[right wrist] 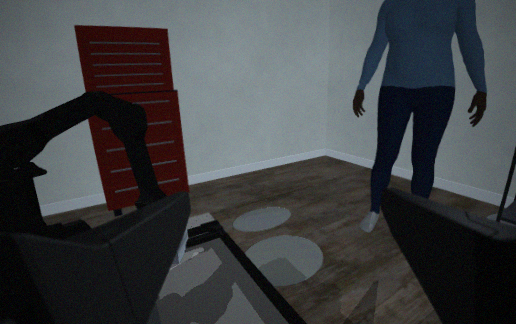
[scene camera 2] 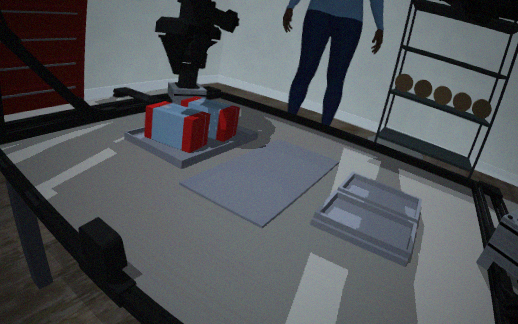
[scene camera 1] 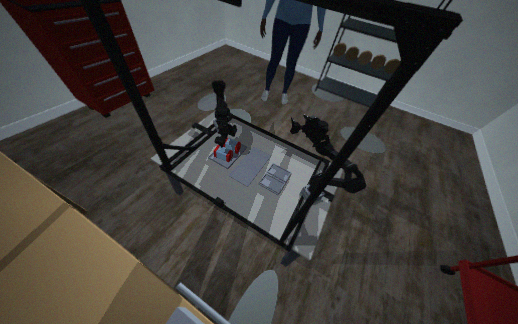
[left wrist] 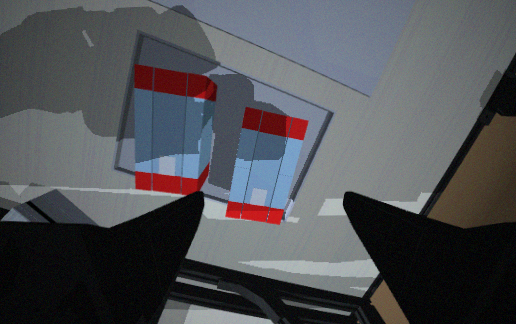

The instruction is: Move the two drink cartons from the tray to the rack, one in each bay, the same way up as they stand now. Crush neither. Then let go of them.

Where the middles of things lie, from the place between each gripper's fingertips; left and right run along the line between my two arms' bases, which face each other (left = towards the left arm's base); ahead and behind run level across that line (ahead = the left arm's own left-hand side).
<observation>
I see my right gripper 220 mm past the flat grey mat (scene camera 2: 257, 186), 130 mm to the right of it and 410 mm above it.
The flat grey mat lies 190 mm to the right of my left hand, 150 mm below it and 90 mm ahead of it.
</observation>
